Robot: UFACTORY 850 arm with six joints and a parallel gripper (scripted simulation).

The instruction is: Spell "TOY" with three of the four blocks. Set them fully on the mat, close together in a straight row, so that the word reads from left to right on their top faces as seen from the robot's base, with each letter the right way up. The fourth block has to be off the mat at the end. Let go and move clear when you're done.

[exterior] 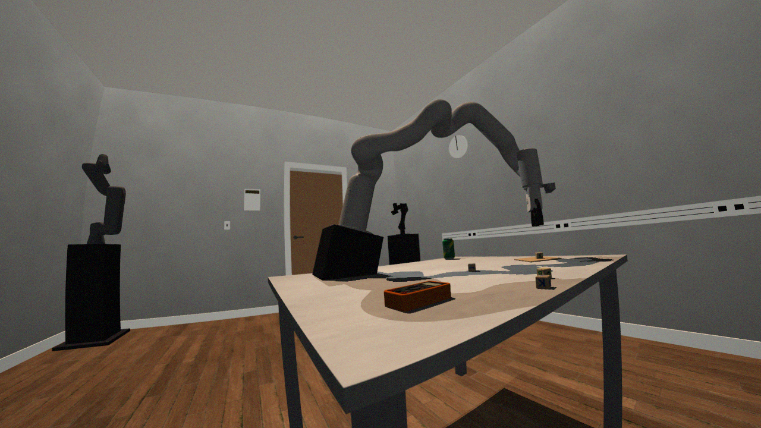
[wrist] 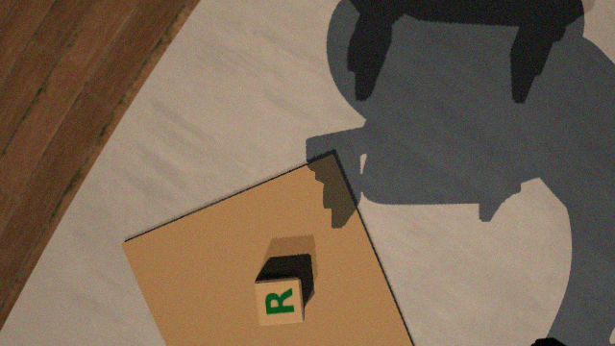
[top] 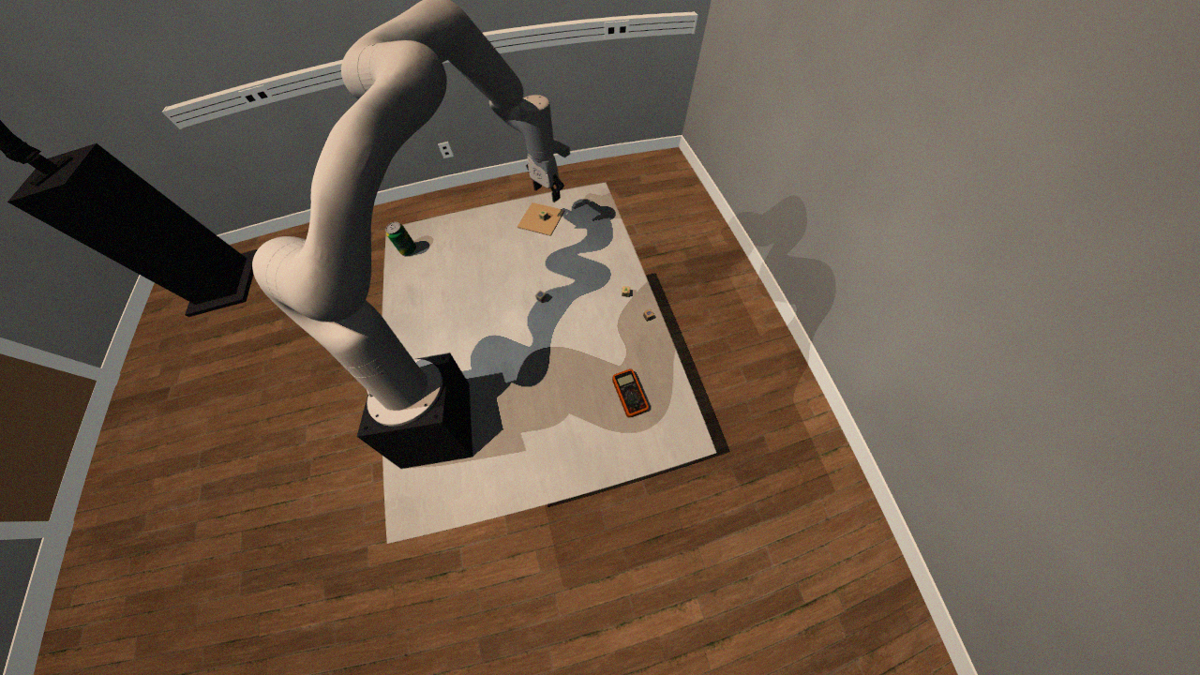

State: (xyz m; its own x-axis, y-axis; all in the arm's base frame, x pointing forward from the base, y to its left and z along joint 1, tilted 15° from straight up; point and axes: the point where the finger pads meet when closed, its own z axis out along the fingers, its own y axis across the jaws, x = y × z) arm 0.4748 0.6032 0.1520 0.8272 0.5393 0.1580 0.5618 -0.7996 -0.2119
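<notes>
Right now my hand is 20 mm past the block, 40 mm to the right of it and 140 mm above it. The rest, counted from my hand: orange multimeter (90 mm ahead, 720 mm to the right, 140 mm below); green soda can (550 mm behind, 20 mm to the left, 90 mm below); tan square mat (40 mm behind, 40 mm to the left, 150 mm below).
</notes>
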